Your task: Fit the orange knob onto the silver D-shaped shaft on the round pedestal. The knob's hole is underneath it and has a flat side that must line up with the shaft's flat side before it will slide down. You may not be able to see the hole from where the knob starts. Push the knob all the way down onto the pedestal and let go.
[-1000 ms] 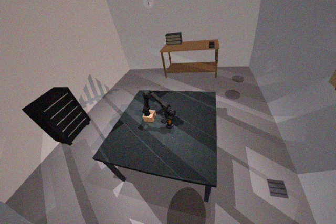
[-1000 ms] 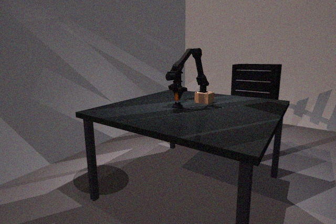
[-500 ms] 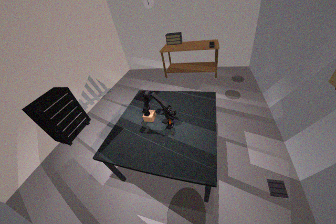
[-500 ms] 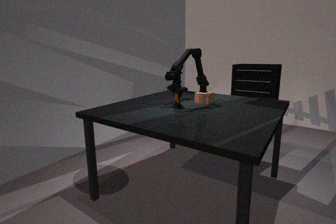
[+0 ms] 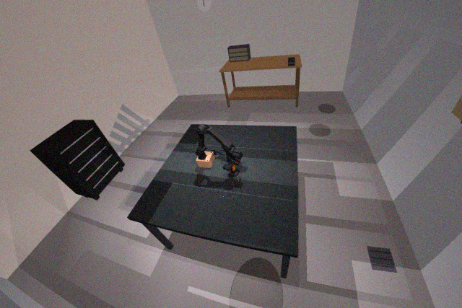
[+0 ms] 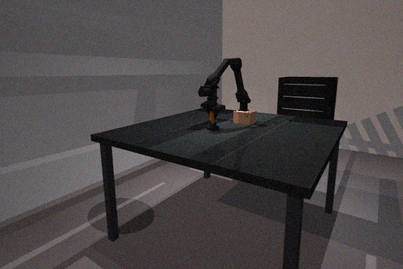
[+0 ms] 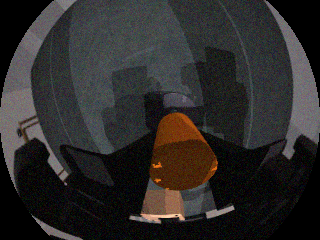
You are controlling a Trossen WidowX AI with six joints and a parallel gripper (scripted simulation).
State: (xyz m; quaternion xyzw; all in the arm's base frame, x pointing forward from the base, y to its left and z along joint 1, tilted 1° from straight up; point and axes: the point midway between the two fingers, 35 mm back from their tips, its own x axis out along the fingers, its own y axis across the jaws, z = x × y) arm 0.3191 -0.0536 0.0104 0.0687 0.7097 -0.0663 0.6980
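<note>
Now: the round pedestal 4 cm below my gripper tip. From my gripper tip the other things lie so: orange knob (3 cm above).
</note>
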